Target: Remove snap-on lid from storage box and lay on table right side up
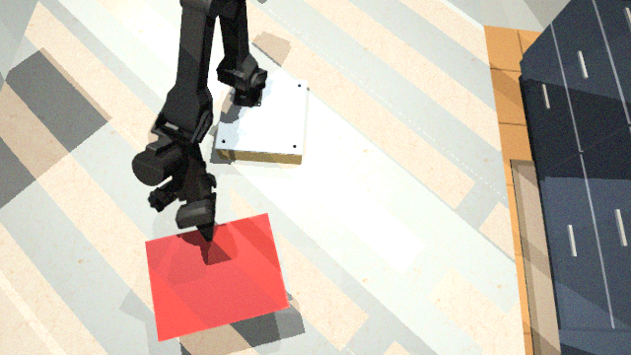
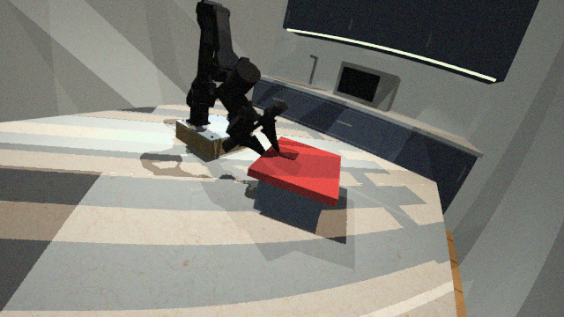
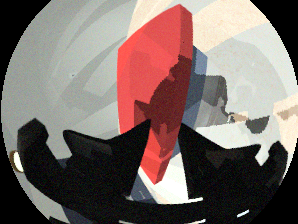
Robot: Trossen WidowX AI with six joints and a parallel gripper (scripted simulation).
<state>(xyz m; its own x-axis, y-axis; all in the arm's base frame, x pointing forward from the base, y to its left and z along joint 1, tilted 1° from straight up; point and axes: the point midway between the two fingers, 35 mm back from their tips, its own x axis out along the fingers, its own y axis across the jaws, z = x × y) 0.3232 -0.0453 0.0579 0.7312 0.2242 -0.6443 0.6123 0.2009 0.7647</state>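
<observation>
The red lid is 70 mm ahead of my gripper tip, 20 mm to the left of it and 10 mm above it. Round my gripper tip: storage box 70 mm ahead, 20 mm to the left, 40 mm below.
</observation>
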